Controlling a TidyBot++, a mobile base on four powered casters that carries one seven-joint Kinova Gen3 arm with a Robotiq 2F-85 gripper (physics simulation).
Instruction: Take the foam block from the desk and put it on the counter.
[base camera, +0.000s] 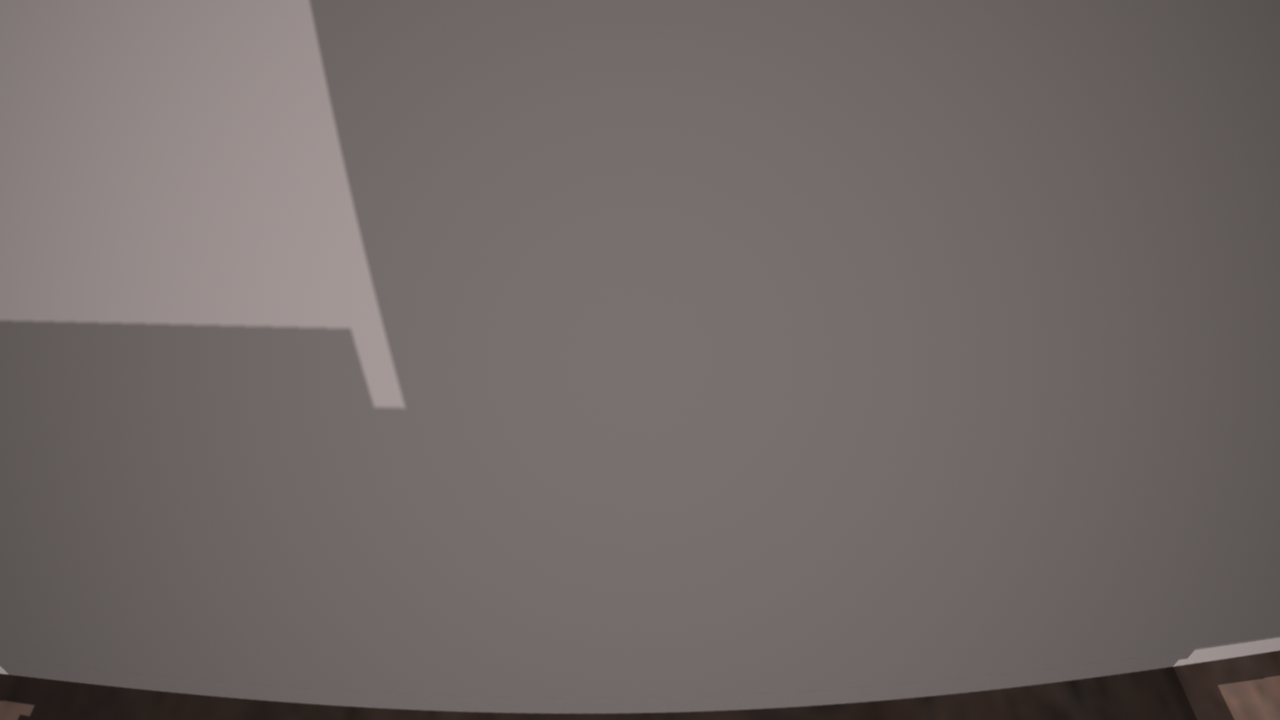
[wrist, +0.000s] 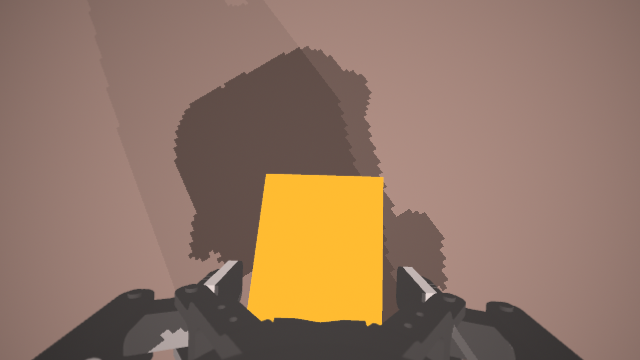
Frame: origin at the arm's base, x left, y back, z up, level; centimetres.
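Where they show: gripper, between the fingertips: (wrist: 319, 280).
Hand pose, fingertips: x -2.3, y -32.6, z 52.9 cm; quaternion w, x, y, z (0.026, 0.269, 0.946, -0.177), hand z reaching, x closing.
Note:
After its pixels a point has its place.
The foam block (wrist: 320, 245) {x -3.5, y -33.9, z 55.8 cm} is a plain yellow-orange block in the wrist view, at the lower middle. It lies between the fingers, with a gap to each finger pad; its near end is hidden by the gripper's body. My gripper (wrist: 319, 280) {x -2.3, y -32.6, z 52.9 cm} is open, with one finger on each side of the block and touching neither side. The pinkish-brown surface (wrist: 500, 150) {x -16.1, y -34.1, z 51.3 cm} under the block fills the wrist view; I take it for the counter top. The block and the gripper do not show in the base camera view.
In the wrist view a dark shadow (wrist: 265, 130) {x -3.5, y -43.8, z 51.3 cm} of the arm and gripper falls on the surface beyond the block. In the base camera view a large grey panel (base camera: 671, 358) {x -0.4, y -18.9, z -12.5 cm} stands close in front, with a lighter lit patch at the upper left. A dark brown strip (base camera: 626, 716) runs along the bottom edge.

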